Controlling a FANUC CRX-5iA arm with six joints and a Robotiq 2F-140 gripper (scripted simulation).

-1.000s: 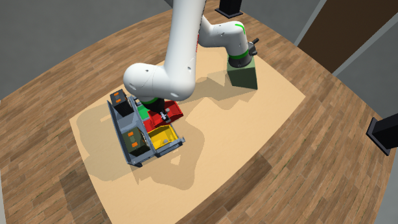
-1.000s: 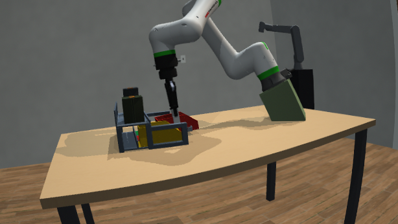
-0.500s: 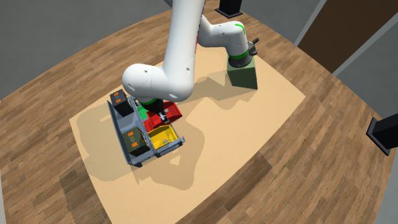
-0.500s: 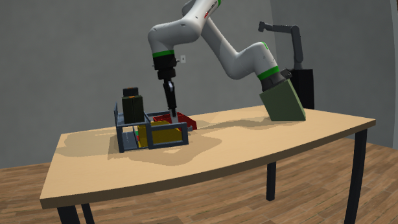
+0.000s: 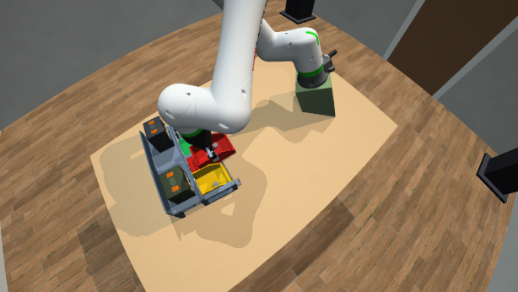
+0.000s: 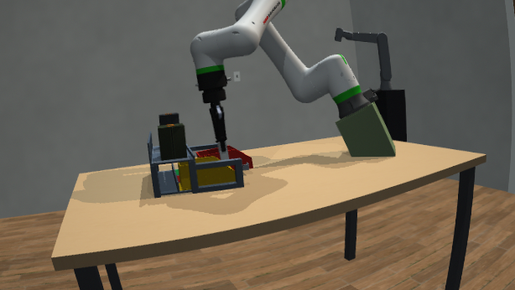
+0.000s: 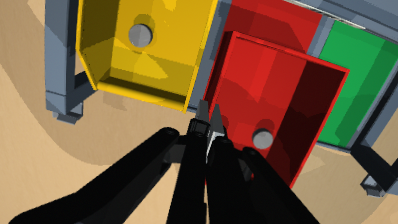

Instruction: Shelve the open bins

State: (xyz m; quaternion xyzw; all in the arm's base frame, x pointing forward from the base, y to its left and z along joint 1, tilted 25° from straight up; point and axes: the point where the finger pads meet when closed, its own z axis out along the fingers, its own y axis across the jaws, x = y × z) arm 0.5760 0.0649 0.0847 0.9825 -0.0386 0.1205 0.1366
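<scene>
My gripper is now 5 cm to the left of the red bin, 4 cm above it and 1 cm past it. Also, from my hand: yellow bin (8 cm ahead, 6 cm to the left, 5 cm below).
</scene>
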